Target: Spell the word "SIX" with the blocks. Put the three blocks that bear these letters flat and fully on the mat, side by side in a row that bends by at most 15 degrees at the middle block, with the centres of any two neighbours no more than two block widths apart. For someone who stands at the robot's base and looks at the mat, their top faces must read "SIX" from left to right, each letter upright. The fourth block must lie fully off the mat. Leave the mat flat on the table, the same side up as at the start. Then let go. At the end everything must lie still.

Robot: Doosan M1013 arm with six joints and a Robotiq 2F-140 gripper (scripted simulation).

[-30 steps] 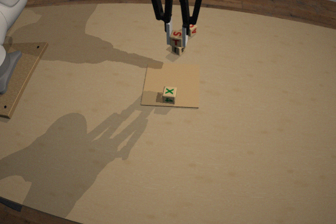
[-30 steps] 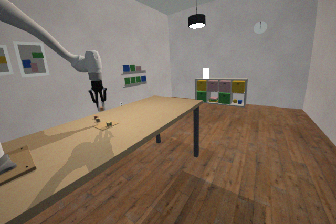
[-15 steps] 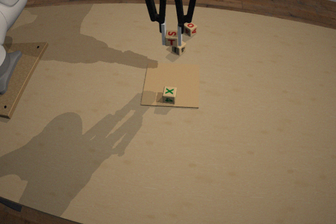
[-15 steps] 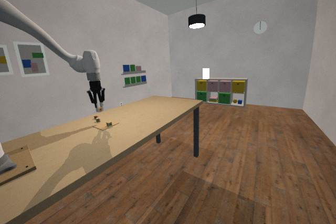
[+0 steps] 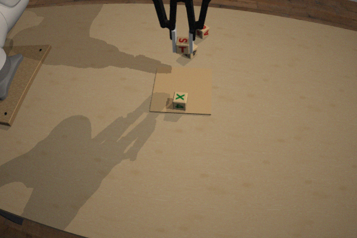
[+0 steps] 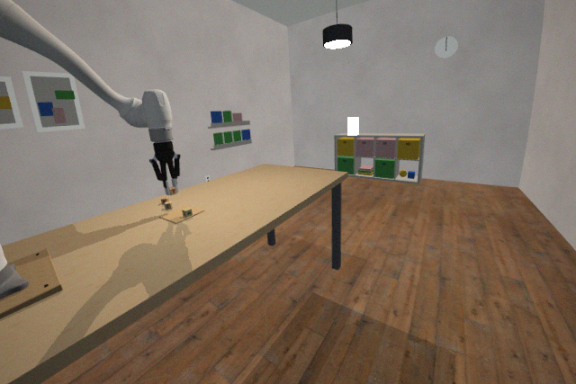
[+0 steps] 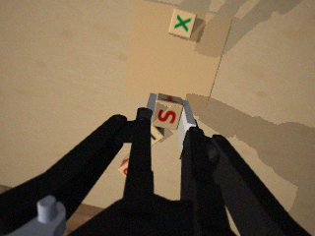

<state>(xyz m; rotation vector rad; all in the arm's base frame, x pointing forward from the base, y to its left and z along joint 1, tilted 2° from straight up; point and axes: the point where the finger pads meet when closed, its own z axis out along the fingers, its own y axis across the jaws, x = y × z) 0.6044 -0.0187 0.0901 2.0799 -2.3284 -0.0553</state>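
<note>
Now: the tan mat 50 mm to the right of my hand and 120 mm below it. The rest, counted from my hand: I block 20 mm ahead, 80 mm to the left, 110 mm below; S block 20 mm below; letter block 10 mm behind, 100 mm to the right, 100 mm below.
</note>
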